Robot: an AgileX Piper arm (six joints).
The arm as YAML. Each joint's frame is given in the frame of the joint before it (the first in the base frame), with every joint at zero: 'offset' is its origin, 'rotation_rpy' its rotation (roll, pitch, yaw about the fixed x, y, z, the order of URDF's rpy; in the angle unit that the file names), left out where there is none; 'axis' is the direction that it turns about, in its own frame. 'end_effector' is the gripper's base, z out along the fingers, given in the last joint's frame.
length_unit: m
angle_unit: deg
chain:
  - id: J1
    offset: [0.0, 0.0, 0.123]
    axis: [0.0, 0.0, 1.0]
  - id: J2
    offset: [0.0, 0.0, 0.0]
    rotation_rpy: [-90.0, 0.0, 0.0]
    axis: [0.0, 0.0, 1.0]
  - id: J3
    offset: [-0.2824, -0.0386, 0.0]
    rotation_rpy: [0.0, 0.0, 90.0]
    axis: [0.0, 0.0, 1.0]
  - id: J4
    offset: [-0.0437, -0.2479, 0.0]
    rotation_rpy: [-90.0, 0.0, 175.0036]
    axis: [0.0, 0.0, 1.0]
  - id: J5
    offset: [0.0, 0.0, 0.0]
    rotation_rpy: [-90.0, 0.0, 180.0]
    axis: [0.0, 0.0, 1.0]
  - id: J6
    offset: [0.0, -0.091, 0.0]
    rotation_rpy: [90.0, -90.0, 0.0]
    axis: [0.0, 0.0, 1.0]
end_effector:
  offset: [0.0, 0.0, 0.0]
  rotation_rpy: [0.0, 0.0, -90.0]
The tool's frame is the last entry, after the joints.
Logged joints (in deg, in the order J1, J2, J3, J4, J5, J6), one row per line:
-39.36 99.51 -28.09 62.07 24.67 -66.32
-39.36 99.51 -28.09 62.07 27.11 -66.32
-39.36 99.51 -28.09 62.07 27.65 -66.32
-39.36 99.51 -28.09 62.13 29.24 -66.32
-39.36 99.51 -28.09 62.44 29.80 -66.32
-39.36 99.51 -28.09 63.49 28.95 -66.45
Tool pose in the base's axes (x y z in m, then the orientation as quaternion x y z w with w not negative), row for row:
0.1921 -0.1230 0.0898 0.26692 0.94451 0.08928 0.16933
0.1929 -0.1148 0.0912 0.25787 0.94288 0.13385 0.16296
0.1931 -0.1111 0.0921 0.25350 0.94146 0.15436 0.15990
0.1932 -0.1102 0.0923 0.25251 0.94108 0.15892 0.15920
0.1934 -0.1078 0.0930 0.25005 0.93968 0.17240 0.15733
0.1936 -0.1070 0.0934 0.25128 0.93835 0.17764 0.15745
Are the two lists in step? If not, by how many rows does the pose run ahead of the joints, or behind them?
The pose runs 1 row behind the joints: the pose in row i belongs to the joints in row i - 1.
